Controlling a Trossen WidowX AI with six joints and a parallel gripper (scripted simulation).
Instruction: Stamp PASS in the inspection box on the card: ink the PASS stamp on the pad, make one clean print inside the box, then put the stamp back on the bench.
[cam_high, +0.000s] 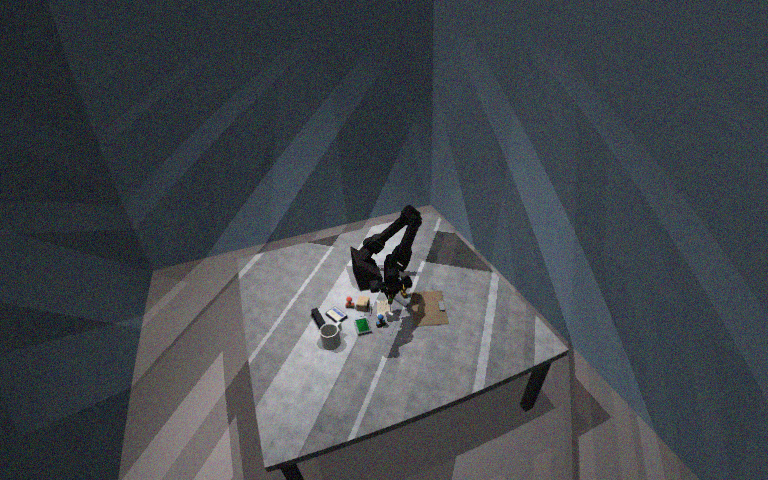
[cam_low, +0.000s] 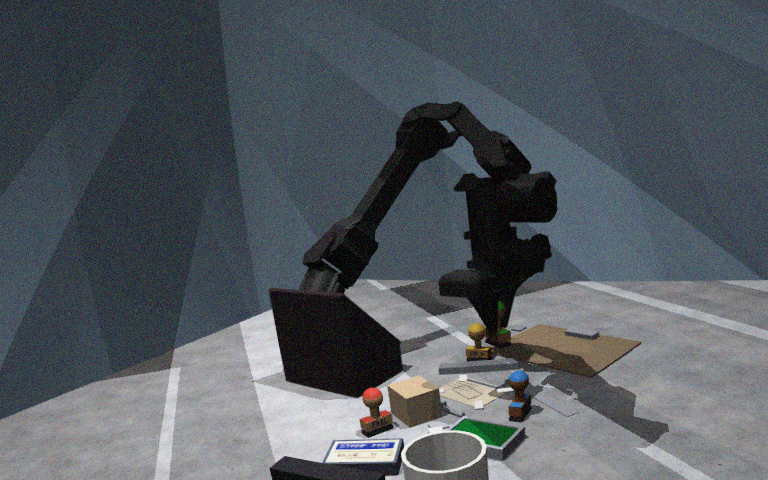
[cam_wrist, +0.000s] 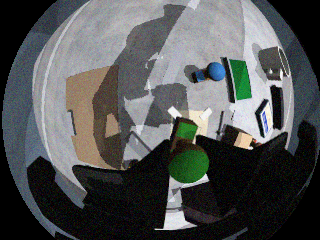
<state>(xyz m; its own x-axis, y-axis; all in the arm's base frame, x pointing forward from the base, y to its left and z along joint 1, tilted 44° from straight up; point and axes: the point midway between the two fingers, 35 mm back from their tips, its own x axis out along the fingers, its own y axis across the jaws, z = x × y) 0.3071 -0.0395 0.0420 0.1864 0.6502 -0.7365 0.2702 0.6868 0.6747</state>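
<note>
Right now the card is 100 mm below my gripper tip, 50 mm behind it and 10 mm to the right of it. The rest, counted from my gripper tip: grey bar (90 mm below, 70 mm to the left, 60 mm behind); then green-knobbed stamp (right at my gripper tip); then blue-knobbed stamp (80 mm to the right, 70 mm below, 50 mm ahead).
</note>
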